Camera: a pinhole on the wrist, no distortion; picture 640 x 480 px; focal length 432.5 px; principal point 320.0 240.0 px. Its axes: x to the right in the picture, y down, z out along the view. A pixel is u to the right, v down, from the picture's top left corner.
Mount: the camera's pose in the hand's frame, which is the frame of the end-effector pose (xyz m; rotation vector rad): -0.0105 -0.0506 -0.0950 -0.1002 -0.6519 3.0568
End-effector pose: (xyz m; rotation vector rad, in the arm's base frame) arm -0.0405 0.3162 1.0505 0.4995 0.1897 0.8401
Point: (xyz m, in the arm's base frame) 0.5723 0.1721 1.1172
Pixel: 38 403
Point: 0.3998 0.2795 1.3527
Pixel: 49 145
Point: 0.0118 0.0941 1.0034
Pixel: 562 370
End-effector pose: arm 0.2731 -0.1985 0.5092 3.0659 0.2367 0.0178
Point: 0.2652 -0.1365 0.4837
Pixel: 244 102
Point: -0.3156 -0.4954 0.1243
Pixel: outside the picture
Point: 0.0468 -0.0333 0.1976
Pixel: 480 234
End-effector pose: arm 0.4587 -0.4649 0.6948 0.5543 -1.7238 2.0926
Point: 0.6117 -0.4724 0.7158
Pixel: outside the picture
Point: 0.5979 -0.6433 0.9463
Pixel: 273 298
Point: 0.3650 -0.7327 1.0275
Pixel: 23 189
